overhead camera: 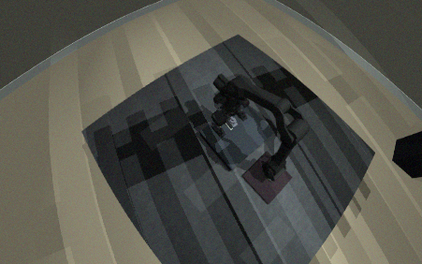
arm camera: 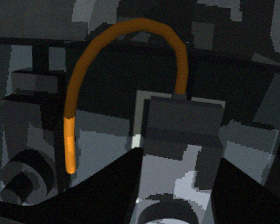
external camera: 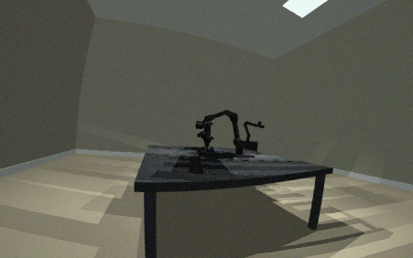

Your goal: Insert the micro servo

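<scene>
Now: the dark deck 12 cm behind my gripper tip, 2 cm to the left of it and 5 cm below it.
</scene>
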